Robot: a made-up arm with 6 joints.
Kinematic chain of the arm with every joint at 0, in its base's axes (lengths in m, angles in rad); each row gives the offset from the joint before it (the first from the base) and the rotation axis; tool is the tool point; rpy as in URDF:
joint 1: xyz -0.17 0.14 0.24 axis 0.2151 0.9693 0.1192
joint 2: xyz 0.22 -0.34 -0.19 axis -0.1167 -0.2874 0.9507
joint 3: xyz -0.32 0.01 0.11 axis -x
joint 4: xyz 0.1 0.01 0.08 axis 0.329 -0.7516 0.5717
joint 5: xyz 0 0.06 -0.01 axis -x
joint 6: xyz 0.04 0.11 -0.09 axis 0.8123 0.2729 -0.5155
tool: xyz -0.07 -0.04 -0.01 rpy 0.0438 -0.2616 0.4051
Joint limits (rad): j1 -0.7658..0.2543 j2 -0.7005..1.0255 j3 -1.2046..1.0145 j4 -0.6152..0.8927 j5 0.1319..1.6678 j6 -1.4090..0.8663
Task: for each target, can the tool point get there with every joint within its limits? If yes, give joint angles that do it. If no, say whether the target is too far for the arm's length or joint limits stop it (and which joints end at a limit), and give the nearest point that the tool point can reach.
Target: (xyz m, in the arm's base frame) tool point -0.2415 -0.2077 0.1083
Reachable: yes | joints 0.1706 0.1091 -0.6532 -0.1339 1.4678 0.6787
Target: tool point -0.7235 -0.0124 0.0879
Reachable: no: joint limits stop it (at a limit: joint 1, joint 4, joint 5, joint 6) | nearest point -0.3082 -0.1307 0.0949 | short by 0.432 m
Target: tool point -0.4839 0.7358 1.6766
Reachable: no: too far | nearest point -0.1826 0.0325 0.4256 | short by 1.466 m
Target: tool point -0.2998 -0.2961 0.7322
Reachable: no: joint limits stop it (at a limit: joint 1, joint 2, joint 3, joint 5, joint 6) | nearest point -0.1972 -0.0654 0.3956 | short by 0.421 m
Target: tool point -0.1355 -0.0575 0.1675
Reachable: yes | joints 0.1176 -0.5085 -0.3221 -0.0055 0.9763 -0.3262
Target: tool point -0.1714 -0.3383 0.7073
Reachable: no: joint limits stop it (at a limit: joint 1, joint 2, joint 3, joint 4, joint 5, joint 6) | nearest point -0.1335 -0.3806 0.3124 | short by 0.399 m
